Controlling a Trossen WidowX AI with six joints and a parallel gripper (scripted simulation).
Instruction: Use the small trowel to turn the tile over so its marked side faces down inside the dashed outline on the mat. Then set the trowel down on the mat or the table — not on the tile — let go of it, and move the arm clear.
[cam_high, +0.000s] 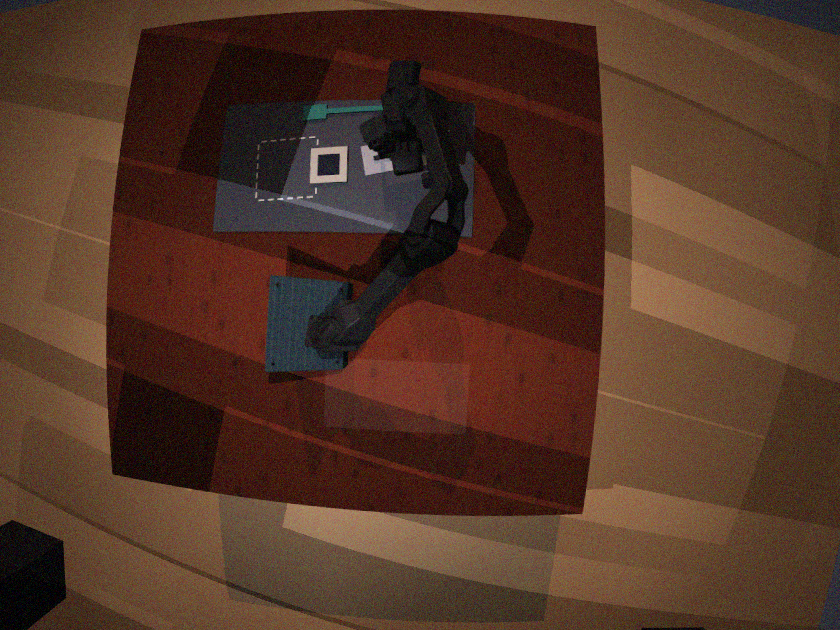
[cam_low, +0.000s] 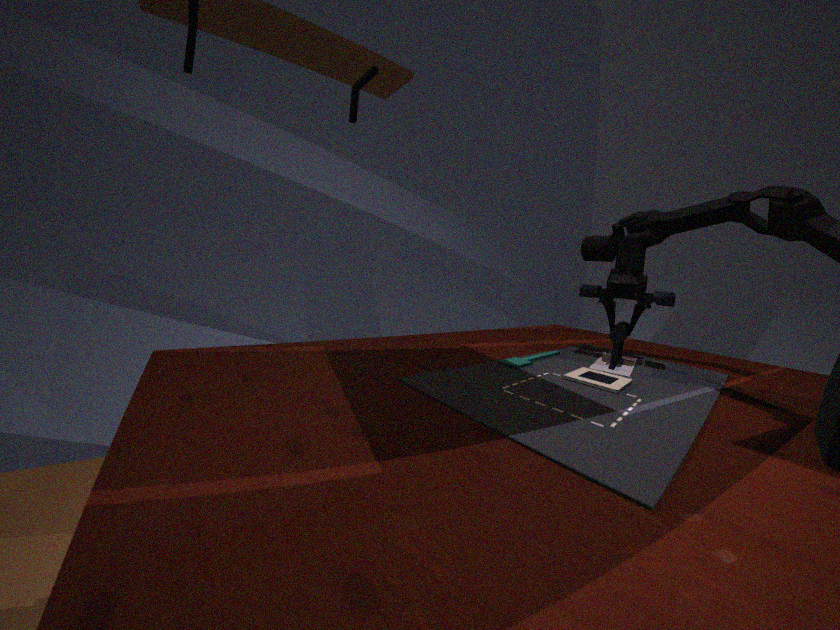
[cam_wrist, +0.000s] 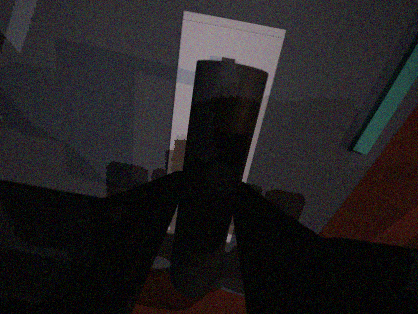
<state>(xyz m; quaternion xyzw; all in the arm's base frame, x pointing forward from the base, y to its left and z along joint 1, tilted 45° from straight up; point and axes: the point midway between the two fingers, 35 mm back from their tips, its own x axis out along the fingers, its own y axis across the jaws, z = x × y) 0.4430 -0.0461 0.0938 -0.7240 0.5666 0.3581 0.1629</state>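
Right now my gripper tip is 10 mm past the trowel, 20 mm to the right of it and 30 mm above it. The rest, counted from my gripper tip: teal flat tool 90 mm ahead, 190 mm to the left, 60 mm below; white tile 60 mm behind, 180 mm to the left, 60 mm below; grey mat 50 mm behind, 150 mm to the left, 80 mm below.
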